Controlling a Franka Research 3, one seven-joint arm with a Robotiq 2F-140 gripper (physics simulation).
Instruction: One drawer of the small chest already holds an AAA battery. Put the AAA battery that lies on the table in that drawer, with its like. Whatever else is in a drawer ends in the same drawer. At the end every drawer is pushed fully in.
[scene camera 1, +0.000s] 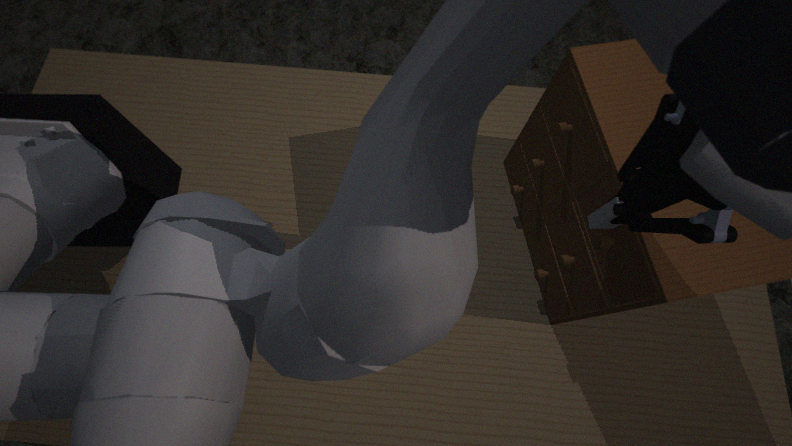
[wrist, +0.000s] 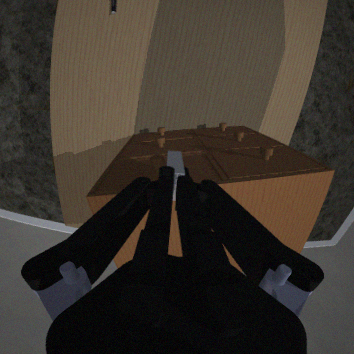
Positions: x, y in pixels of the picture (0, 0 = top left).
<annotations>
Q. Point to my gripper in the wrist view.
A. At 173, 161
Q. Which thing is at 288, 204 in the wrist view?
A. A wooden chest.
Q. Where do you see a wooden chest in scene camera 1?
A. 623, 88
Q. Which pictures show my gripper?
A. Scene camera 1 and the wrist view: all of them.
</annotations>
